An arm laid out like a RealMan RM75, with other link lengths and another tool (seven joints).
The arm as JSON. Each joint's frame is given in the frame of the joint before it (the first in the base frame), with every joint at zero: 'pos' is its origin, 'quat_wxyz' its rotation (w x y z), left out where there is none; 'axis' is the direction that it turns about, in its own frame. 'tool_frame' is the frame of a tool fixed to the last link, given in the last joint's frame.
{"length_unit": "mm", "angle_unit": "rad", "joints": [
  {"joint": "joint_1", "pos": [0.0, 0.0, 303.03], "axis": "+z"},
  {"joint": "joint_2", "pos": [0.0, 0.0, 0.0], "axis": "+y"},
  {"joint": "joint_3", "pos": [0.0, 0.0, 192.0], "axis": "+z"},
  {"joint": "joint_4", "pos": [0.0, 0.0, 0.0], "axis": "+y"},
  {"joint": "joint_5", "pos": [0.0, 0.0, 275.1], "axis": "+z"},
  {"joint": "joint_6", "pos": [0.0, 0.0, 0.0], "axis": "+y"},
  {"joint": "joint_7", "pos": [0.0, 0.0, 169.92], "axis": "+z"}
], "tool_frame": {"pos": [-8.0, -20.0, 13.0], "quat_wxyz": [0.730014, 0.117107, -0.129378, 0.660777]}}
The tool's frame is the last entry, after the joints.
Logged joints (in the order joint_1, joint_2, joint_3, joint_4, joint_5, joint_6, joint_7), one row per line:
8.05, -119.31, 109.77, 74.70, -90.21, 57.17, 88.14
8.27, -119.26, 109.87, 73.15, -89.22, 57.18, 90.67
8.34, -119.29, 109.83, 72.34, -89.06, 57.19, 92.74
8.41, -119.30, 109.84, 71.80, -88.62, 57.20, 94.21
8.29, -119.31, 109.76, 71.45, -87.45, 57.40, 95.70
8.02, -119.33, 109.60, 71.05, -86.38, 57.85, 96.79
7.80, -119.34, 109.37, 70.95, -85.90, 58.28, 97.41
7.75, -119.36, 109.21, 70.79, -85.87, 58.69, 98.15
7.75, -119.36, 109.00, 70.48, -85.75, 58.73, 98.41
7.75, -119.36, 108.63, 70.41, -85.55, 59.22, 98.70
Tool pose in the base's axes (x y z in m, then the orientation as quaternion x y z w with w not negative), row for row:
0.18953, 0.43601, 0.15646, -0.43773, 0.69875, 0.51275, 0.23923
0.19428, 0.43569, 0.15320, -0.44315, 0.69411, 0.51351, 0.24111
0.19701, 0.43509, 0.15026, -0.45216, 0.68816, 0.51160, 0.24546
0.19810, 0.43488, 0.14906, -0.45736, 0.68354, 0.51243, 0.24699
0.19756, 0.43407, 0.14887, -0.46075, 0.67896, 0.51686, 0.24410
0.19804, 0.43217, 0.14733, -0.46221, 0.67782, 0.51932, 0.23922
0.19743, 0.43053, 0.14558, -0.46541, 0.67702, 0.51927, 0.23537
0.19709, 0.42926, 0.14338, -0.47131, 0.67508, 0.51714, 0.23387
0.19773, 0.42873, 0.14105, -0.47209, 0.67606, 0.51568, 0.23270
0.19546, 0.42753, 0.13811, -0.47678, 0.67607, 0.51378, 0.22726
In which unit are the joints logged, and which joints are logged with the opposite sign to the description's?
The joints are logged in degrees. Opposite sign: joint_2, joint_7.
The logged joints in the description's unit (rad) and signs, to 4 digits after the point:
0.1405, 2.0824, 1.9158, 1.3038, -1.5745, 0.9978, -1.5383
0.1443, 2.0815, 1.9176, 1.2767, -1.5572, 0.9980, -1.5825
0.1456, 2.0820, 1.9169, 1.2626, -1.5544, 0.9982, -1.6186
0.1468, 2.0822, 1.9171, 1.2531, -1.5467, 0.9983, -1.6443
0.1447, 2.0824, 1.9157, 1.2470, -1.5263, 1.0018, -1.6703
0.1400, 2.0827, 1.9129, 1.2401, -1.5076, 1.0097, -1.6893
0.1361, 2.0829, 1.9089, 1.2383, -1.4992, 1.0172, -1.7001
0.1353, 2.0832, 1.9061, 1.2355, -1.4987, 1.0243, -1.7130
0.1353, 2.0832, 1.9024, 1.2301, -1.4966, 1.0250, -1.7176
0.1353, 2.0832, 1.8960, 1.2289, -1.4931, 1.0336, -1.7226

